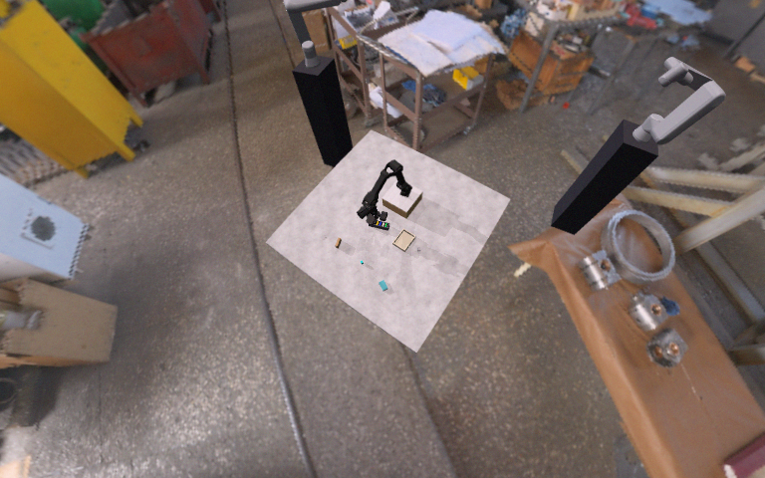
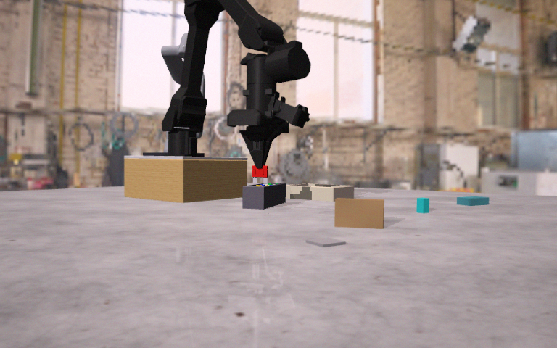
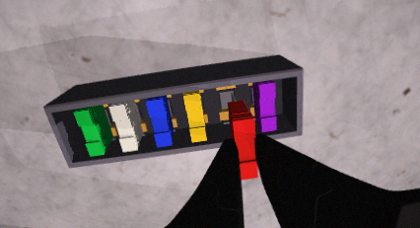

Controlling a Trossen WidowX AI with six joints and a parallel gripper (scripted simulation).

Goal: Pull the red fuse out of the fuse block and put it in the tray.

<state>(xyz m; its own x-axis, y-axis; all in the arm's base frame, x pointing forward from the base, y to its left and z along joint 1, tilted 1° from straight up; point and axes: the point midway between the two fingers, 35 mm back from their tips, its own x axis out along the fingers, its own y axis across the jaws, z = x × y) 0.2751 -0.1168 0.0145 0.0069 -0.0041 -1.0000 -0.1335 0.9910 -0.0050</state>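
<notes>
Right now my gripper tip is 50 mm above the purple fuse and 20 mm to the left of it. Also, from my gripper tip: yellow fuse (50 mm below, 20 mm to the left); then red fuse (10 mm below); then beige tray (240 mm to the left, 70 mm below, 40 mm ahead).
</notes>
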